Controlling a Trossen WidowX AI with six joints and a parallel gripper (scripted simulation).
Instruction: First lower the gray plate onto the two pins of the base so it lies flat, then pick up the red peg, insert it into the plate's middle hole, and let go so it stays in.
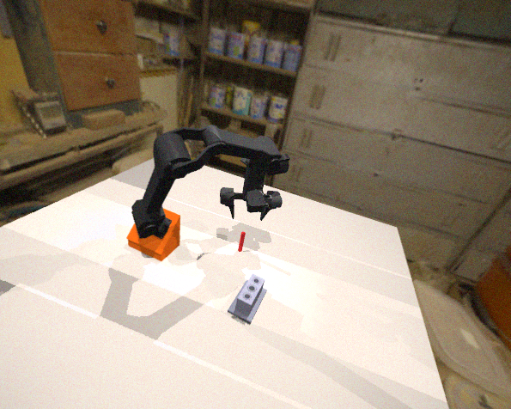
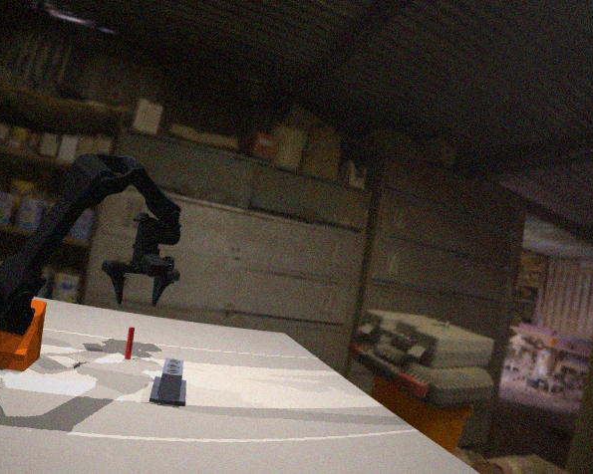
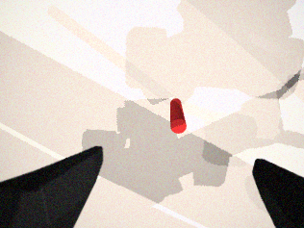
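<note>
My gripper tip is 10 cm above the red peg. The rest, counted from my gripper tip: gray plate (17 cm to the right, 11 cm ahead, 9 cm below); then base (17 cm to the right, 13 cm below, 11 cm ahead).
</note>
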